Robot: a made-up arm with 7 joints.
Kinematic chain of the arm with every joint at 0, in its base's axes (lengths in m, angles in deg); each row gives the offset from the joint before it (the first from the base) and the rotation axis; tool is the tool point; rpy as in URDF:
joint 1: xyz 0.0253 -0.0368 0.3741 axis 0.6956 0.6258 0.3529
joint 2: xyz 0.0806 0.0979 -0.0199 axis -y
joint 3: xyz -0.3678 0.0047 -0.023 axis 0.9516 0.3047 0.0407
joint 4: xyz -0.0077 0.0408 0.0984 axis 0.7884 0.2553 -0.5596
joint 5: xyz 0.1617 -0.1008 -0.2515 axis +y
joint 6: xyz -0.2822 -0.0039 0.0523 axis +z
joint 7: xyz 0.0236 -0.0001 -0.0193 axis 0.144 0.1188 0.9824
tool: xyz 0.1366 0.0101 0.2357 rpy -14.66 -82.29 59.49
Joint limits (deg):
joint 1: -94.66..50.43
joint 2: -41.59..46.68
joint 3: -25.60..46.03
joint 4: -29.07..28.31
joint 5: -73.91..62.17
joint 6: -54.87..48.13
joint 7: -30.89..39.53
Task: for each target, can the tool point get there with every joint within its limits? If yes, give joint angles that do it. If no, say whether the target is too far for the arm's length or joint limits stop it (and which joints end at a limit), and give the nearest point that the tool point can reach.
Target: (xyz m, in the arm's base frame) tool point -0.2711 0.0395 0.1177
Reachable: yes | joints -17.71 19.22 10.79 12.47 -28.96 -8.30 24.18
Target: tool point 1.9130 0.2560 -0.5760
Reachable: no: too far | nearest point 0.4326 -0.2292 -0.1779 | short by 1.608 m
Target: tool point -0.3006 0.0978 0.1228
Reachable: yes | joints -52.02 -23.31 23.31 -15.11 -57.86 1.59 23.04
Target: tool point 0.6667 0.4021 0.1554
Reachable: no: joint limits stop it (at a limit: joint 1, joint 2, joint 3, joint 4, joint 5, joint 6, joint 7) | nearest point 0.2828 0.2197 0.2327 | short by 0.432 m
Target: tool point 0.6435 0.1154 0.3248
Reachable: no: joint limits stop it (at a limit: joint 1, joint 2, joint 4, joint 5, joint 6, joint 7) | nearest point 0.3267 0.0079 0.4746 | short by 0.367 m
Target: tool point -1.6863 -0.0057 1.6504
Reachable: no: too far | nearest point -0.5635 -0.0435 0.7788 | short by 1.422 m
